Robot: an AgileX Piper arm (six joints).
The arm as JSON. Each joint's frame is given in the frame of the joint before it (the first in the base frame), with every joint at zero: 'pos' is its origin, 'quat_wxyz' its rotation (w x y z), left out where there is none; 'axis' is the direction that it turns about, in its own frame. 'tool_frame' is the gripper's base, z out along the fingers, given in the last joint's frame.
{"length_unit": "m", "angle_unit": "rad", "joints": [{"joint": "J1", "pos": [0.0, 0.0, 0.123], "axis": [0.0, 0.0, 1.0]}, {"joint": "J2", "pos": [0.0, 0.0, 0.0], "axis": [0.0, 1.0, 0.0]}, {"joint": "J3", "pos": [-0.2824, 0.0, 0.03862], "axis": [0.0, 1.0, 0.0]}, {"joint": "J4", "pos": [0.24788, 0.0, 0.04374], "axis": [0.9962, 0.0, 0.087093]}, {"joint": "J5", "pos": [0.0, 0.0, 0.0], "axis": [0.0, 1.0, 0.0]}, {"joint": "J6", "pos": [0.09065, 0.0, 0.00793], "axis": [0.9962, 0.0, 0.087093]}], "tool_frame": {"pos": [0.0, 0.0, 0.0], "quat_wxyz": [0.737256, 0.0, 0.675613, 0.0]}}
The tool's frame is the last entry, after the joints.
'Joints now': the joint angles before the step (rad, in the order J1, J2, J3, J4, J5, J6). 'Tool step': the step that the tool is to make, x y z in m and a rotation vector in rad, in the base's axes. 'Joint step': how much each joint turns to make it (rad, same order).
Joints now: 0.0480 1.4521 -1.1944 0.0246 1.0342 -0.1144
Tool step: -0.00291 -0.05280 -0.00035 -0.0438 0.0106 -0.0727
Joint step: -0.1832 0.0000 0.0000 -0.0029 0.0111 -0.1173
